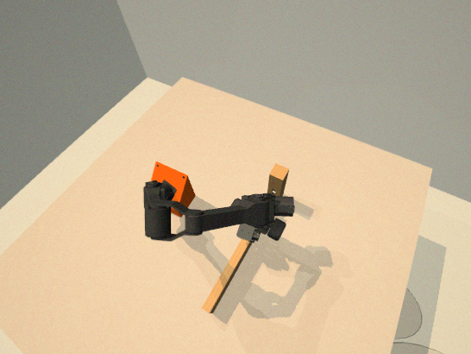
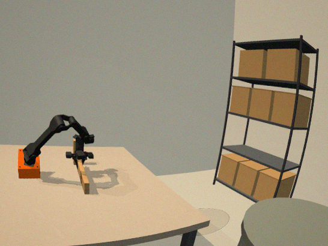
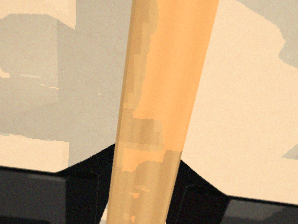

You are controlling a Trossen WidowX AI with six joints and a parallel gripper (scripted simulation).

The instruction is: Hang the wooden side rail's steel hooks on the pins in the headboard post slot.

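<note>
Right now the headboard post is 20 mm behind my gripper tip, 160 mm to the left of it and 40 mm above it.
</note>
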